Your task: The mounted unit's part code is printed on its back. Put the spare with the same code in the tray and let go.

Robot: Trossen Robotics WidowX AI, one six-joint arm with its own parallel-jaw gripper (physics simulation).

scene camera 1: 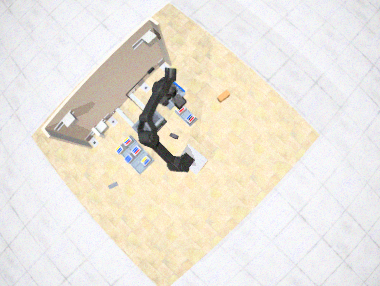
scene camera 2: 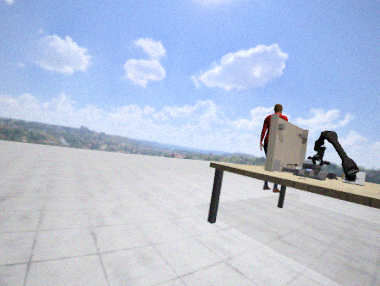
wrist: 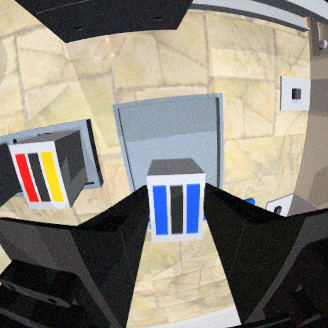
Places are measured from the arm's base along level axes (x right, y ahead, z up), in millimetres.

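Pixels of known places: gripper, fingertip midpoint: [wrist: 175,190]; arm's base, origin of the base link: [scene camera 1: 187,159] [scene camera 2: 350,178].
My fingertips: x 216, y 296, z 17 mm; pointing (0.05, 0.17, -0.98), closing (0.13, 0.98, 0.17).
For each thing: its top centre in the pictures, then the offset to it from my fingertips. "spot": a spot on its surface instead.
- white-faced spare, middle of its top: [wrist: 184,219] dx +11, dy +0, dz +17 mm
- empty grey-blue tray, middle of its top: [wrist: 177,166] [scene camera 1: 171,96] dx +4, dy +13, dz -47 mm
- rack, surface spot: [wrist: 95,150] spot: dx -26, dy -59, dz -53 mm
- mounted unit, surface spot: [wrist: 115,15] spot: dx -123, dy -16, dz -29 mm
- orange block, middle of its top: [scene camera 1: 223,95] dx +186, dy -222, dz -7 mm
- dark small object, middle of its top: [scene camera 1: 173,135] dx -165, dy -153, dz -7 mm
- grey block, middle of its top: [scene camera 1: 112,185] dx -612, dy -58, dz -54 mm
My gripper [wrist: 175,190] is shut on a white-faced spare [wrist: 176,232] with blue, black and blue stripes. In the wrist view the spare overlaps the near part of the empty grey-blue tray [wrist: 167,117]; its height above the tray cannot be told. In scene camera 1 the arm hides the spare and much of the tray. A spare [wrist: 63,195] with red, black and yellow stripes stands in the rack [wrist: 95,150] left of the tray. The mounted unit [wrist: 115,15] [scene camera 1: 151,122] is a dark box at the wrist view's top; its back code does not show.
Another rack [scene camera 1: 143,167] holds several striped spares. The tall brown panel [scene camera 1: 107,75] [scene camera 2: 290,145] stands behind the tray, with small white fixtures near its foot. An orange block [scene camera 1: 223,96], a dark small object [scene camera 1: 174,136] and a grey block [scene camera 1: 113,185] lie on the table. A person [scene camera 2: 267,125] stands behind the panel.
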